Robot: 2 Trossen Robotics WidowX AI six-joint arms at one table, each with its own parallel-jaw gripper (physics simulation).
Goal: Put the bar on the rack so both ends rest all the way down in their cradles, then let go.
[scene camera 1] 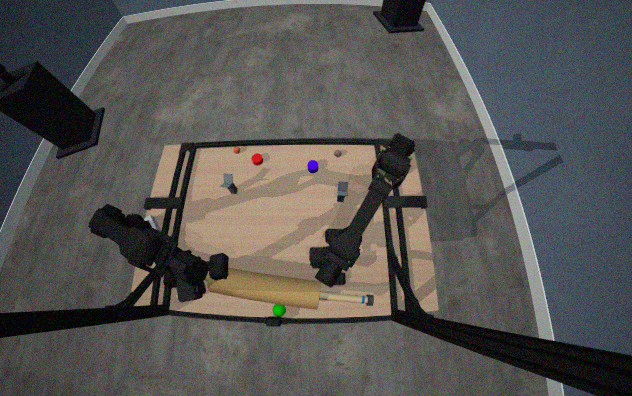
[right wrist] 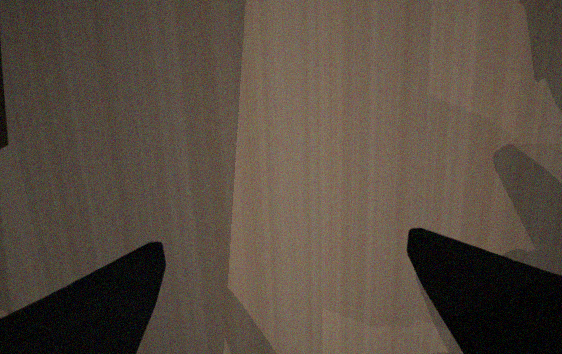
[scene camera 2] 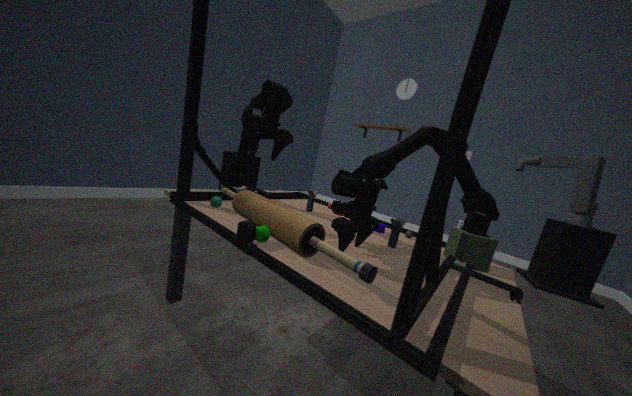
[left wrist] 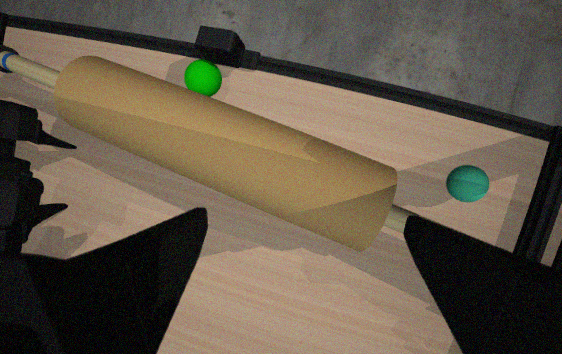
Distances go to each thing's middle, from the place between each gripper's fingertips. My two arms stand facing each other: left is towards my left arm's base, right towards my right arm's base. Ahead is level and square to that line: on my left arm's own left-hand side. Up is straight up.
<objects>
My right hand is 120 mm past the green ball (left wrist: 203,76), 230 mm to the right of it and 10 mm below it. Round my right hand: teal ball (left wrist: 467,183) 10 mm ahead, 540 mm to the left.
Now: left hand 200 mm above the teal ball and 180 mm to the right of it. The rest, counted from my left hand: green ball (200 mm below, 140 mm to the right, 130 mm behind).
</objects>
